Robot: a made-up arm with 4 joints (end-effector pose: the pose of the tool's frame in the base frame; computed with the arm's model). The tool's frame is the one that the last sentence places.
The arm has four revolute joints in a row. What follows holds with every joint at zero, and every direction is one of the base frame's.
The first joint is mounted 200 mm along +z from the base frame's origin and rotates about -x.
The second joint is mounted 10 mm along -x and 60 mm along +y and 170 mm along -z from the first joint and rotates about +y.
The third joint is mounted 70 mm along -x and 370 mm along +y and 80 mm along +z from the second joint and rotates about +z.
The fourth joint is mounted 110 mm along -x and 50 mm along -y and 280 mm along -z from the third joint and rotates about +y.
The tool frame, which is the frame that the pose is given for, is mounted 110 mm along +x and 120 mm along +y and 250 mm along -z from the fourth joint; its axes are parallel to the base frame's.
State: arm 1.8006 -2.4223 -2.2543 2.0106
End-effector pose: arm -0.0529 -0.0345 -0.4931 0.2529 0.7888 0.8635
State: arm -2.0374 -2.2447 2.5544 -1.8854
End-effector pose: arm 0.1207 0.0815 0.7154 -0.6203 -2.8087 0.8318
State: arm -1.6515 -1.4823 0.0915 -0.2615
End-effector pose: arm 0.4001 0.1807 0.7215 1.1216 -1.3471 -1.3241
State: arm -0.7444 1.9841 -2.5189 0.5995
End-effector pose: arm -0.4796 0.3935 0.4615 -1.4214 1.4359 -1.5280
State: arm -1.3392 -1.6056 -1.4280 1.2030
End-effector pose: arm 0.3838 0.3649 0.8749 2.7299 -0.1445 -0.5055
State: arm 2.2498 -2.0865 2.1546 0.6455
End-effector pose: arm 0.4117 -0.1315 -0.0119 1.5907 -0.0615 -0.8245
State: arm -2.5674 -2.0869 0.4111 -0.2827
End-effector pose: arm 0.3648 -0.4363 0.4835 0.8355 -1.0254 -2.2613
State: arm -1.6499 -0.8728 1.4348 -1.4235
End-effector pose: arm 0.0118 0.2952 0.8168 1.0428 -2.7873 -0.2259
